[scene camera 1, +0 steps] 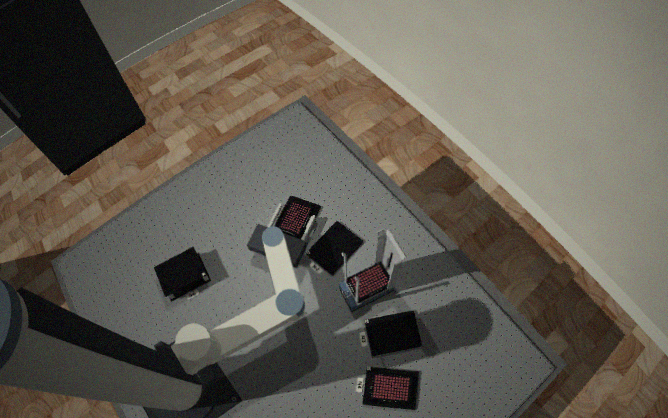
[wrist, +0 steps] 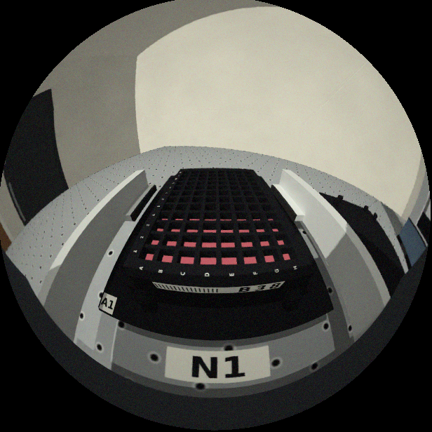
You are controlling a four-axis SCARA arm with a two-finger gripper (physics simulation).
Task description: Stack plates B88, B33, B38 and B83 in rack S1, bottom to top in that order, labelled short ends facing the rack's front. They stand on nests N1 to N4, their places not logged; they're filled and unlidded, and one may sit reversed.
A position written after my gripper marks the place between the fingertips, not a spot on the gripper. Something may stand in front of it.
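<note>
Scene camera 1: my gripper (scene camera 1: 297, 210), nest N3 (scene camera 1: 391, 333). Wrist view: gripper again (wrist: 213, 176), nest N1 (wrist: 210, 320), nest N2 (wrist: 369, 231).
</note>
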